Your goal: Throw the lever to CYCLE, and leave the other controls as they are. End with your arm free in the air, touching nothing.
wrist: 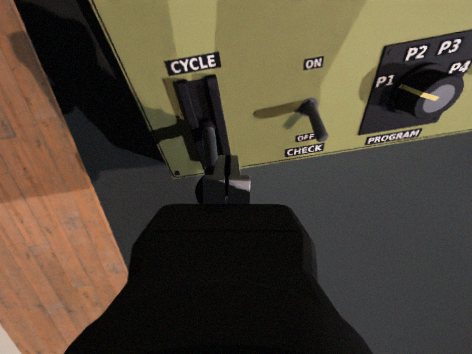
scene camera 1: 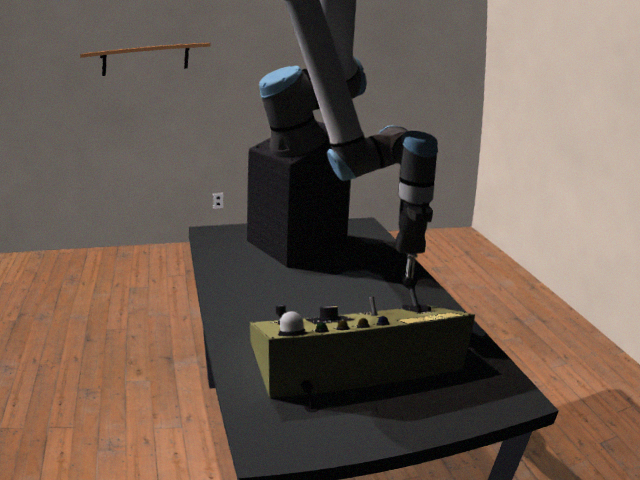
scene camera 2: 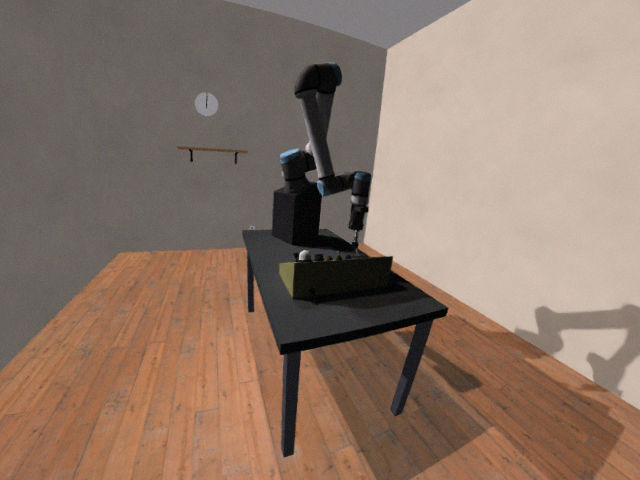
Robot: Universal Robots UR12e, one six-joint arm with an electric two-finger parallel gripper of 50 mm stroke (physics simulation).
Scene:
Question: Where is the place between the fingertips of my gripper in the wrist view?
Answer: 228,168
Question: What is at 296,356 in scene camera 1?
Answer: An olive control box.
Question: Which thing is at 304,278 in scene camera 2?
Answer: An olive control box.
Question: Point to an olive control box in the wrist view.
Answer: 255,76

